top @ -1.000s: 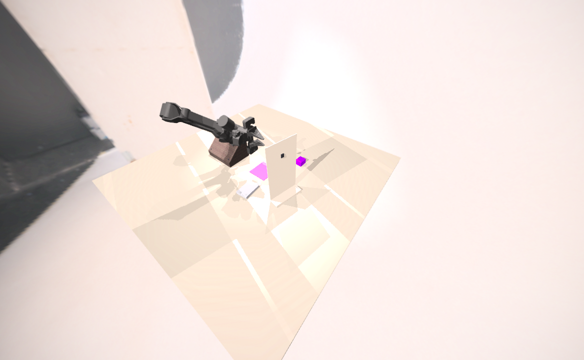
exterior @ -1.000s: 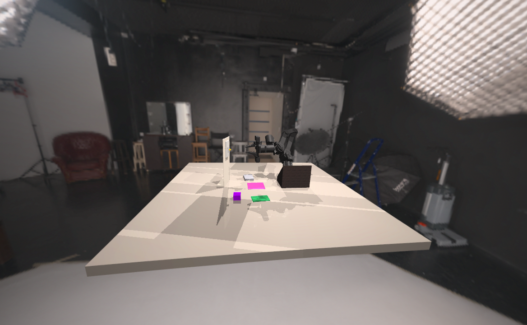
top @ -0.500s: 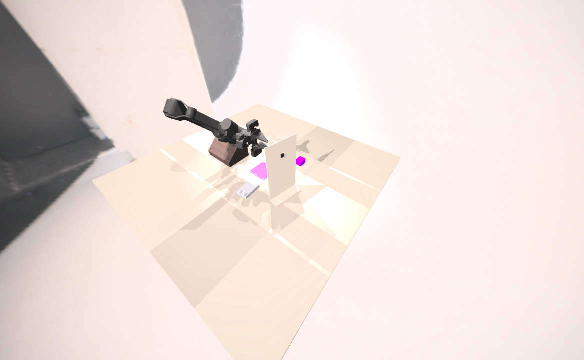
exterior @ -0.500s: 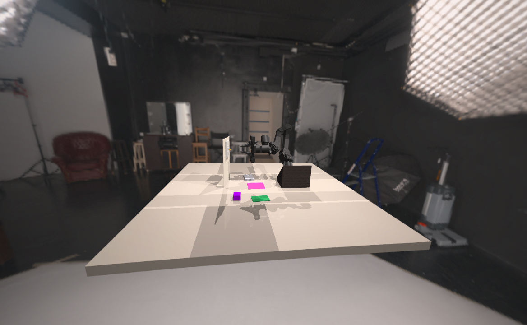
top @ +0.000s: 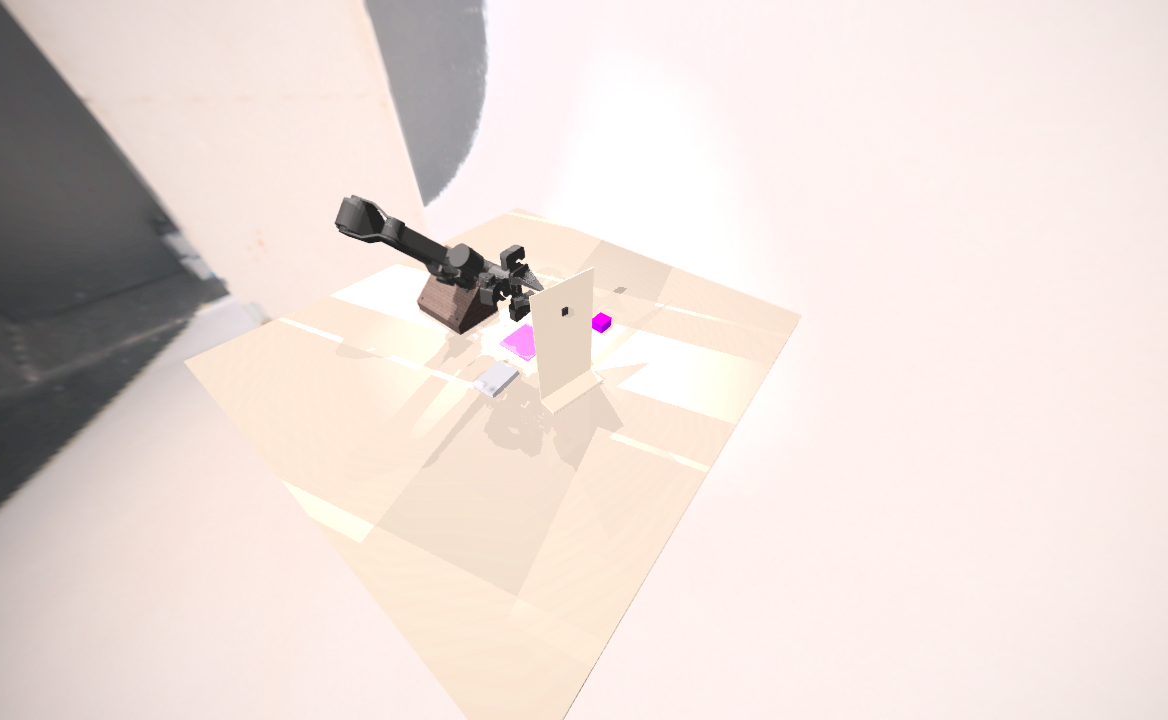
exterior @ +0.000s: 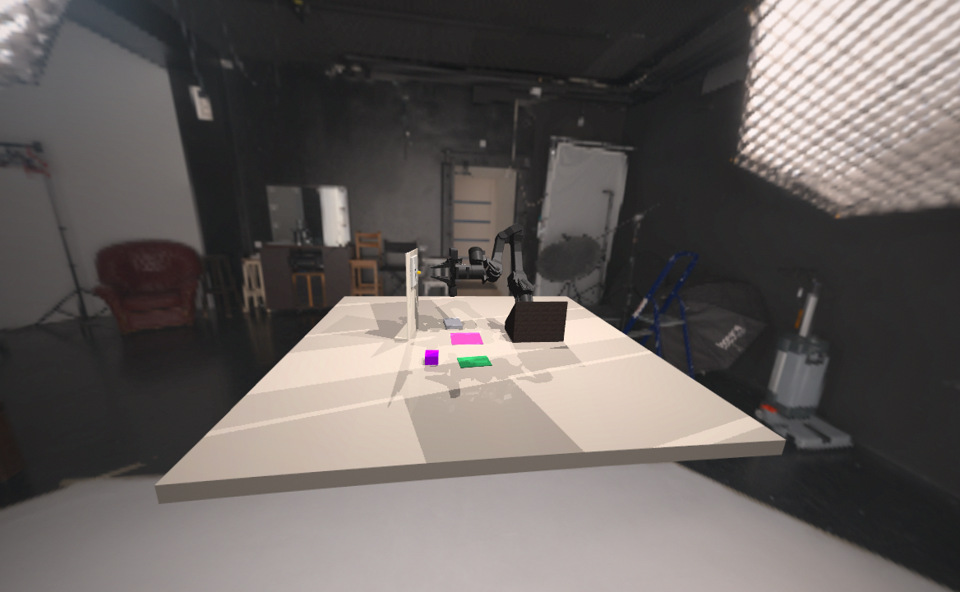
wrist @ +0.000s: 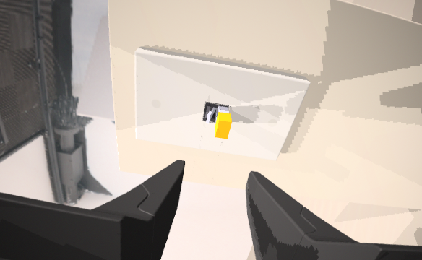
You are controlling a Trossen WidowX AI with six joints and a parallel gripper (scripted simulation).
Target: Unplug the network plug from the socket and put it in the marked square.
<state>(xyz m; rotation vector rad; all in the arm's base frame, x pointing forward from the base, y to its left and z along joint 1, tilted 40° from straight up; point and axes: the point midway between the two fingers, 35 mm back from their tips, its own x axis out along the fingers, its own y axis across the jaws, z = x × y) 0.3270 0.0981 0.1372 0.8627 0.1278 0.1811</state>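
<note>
Right now my gripper tip is 6 cm short of the network plug. Also, from my gripper tip: green patch: 18 cm behind, 24 cm to the left, 26 cm below; magenta marked square: 14 cm behind, 3 cm to the left, 26 cm below; upright panel: 8 cm ahead, 10 cm below.
</note>
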